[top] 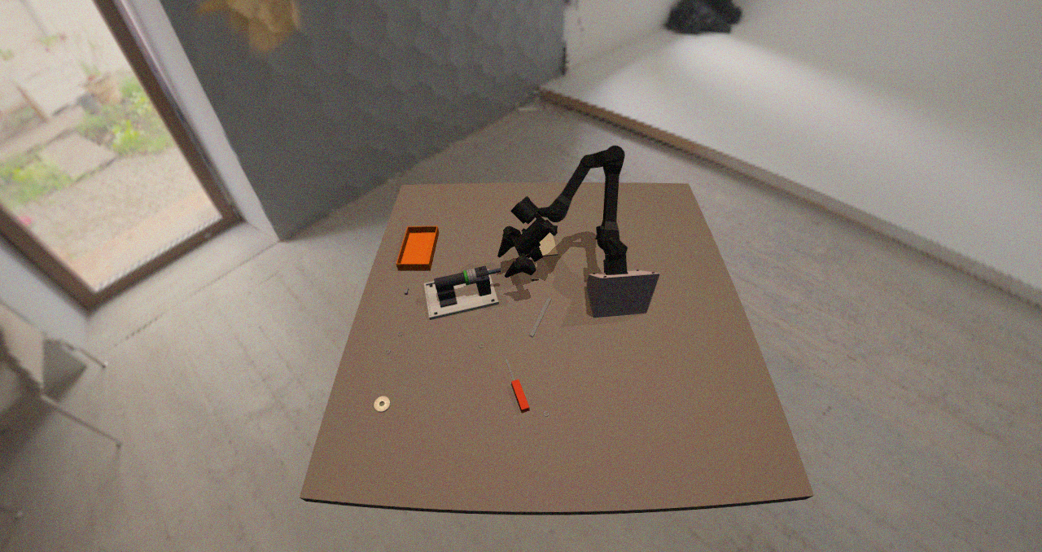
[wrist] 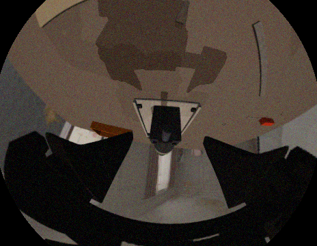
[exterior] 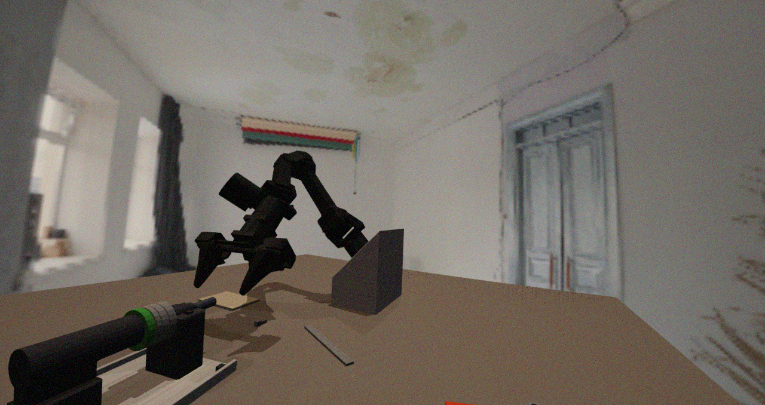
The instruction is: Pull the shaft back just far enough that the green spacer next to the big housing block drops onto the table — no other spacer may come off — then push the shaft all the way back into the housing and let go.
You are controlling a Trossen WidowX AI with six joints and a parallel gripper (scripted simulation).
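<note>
Right now the grey spacer is 10 cm ahead of my gripper tip, 3 cm to the left of it and 2 cm below it. From my gripper tip the other things lie so: beige pad 14 cm behind, 20 cm to the right, 9 cm below; green spacer 12 cm ahead, 4 cm to the left, 2 cm below; grey bar 13 cm behind, 13 cm to the left, 9 cm below.
</note>
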